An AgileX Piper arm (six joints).
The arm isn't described. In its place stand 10 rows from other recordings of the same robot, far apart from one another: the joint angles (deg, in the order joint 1, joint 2, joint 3, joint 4, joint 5, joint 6), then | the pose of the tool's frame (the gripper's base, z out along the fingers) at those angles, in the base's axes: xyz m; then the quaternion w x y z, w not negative.
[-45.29 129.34 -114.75 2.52 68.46 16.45] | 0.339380 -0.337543 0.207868 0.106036 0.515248 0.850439 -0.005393
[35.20 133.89 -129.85 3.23 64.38 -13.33] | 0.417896 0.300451 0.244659 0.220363 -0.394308 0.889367 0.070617
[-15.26 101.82 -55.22 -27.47 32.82 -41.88] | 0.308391 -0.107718 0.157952 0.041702 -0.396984 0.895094 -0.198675
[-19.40 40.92 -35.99 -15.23 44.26 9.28] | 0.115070 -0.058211 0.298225 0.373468 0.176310 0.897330 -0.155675
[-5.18 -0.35 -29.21 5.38 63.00 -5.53] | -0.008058 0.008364 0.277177 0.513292 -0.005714 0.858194 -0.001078
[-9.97 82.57 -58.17 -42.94 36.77 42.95] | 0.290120 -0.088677 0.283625 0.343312 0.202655 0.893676 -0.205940
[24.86 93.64 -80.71 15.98 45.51 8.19] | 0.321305 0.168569 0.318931 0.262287 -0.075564 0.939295 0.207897
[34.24 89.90 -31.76 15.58 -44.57 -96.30] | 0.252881 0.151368 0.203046 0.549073 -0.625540 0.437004 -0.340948
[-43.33 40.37 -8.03 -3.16 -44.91 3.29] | 0.096557 -0.086218 0.267069 0.756291 0.208692 0.553190 -0.280093
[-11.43 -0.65 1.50 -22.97 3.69 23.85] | 0.055069 -0.013466 0.199655 0.707855 0.084459 0.697380 -0.073948
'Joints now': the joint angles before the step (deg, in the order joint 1, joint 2, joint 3, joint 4, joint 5, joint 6). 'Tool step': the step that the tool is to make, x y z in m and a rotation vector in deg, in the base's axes. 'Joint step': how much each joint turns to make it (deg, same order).
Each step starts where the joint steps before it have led.
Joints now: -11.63, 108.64, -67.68, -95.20, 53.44, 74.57
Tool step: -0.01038, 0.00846, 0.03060, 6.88, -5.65, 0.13
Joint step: 0.35, -5.98, -0.44, 8.47, -4.11, -2.78
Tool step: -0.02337, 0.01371, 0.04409, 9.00, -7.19, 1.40
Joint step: 0.22, -9.29, -0.01, 13.28, -4.62, -6.59
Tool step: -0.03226, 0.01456, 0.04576, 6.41, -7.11, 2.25
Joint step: 0.09, -9.82, 0.01, 12.40, -2.22, -7.71
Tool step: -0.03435, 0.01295, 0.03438, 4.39, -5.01, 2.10
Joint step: 0.01, -8.42, 0.07, 10.46, 0.20, -7.41
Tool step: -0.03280, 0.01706, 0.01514, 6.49, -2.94, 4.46
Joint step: 0.00, -7.66, 1.81, 13.56, 0.00, -8.91
